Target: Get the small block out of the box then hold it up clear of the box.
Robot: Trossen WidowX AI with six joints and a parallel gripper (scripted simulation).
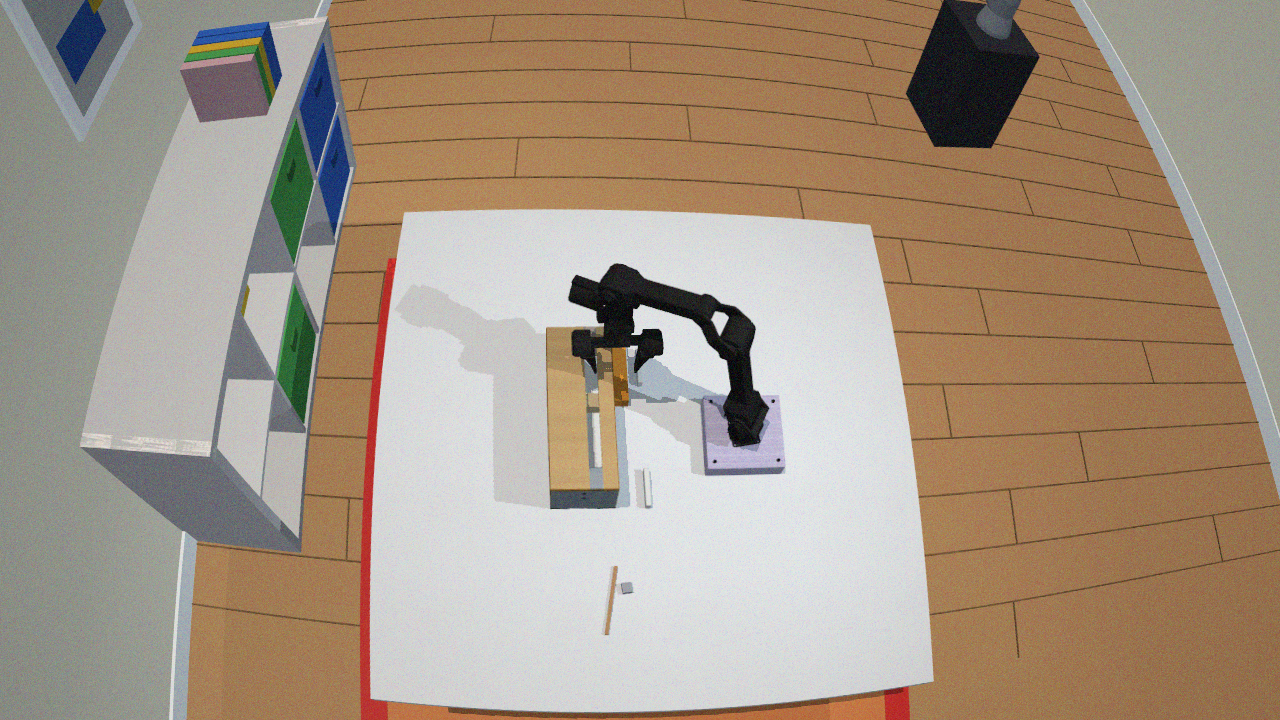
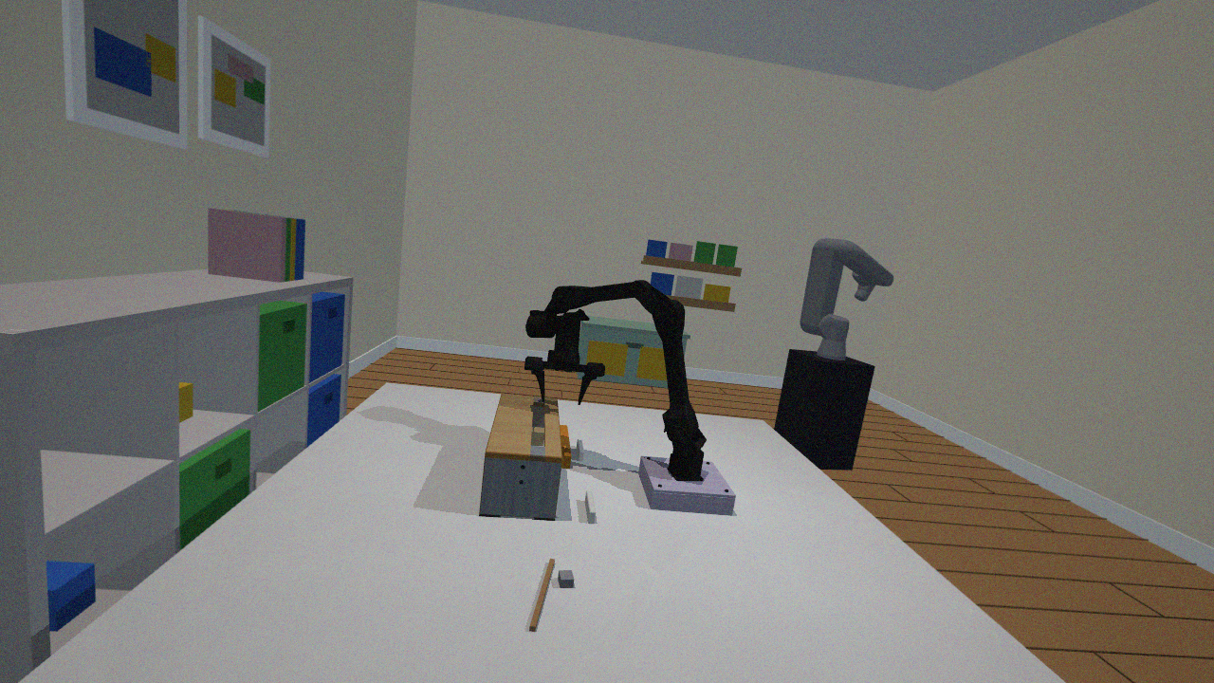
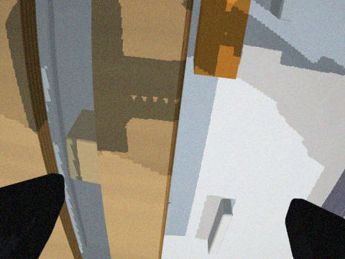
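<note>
Right now the tan block is 70 mm below my gripper tip, 50 mm ahead of it and 30 mm to the left of it. From my gripper tip the other things lie so: box (90 mm below, 60 mm to the left, 40 mm ahead); grey cube (440 mm to the left, 150 mm below, 50 mm ahead); thin wooden stick (470 mm to the left, 150 mm below, 80 mm ahead).
</note>
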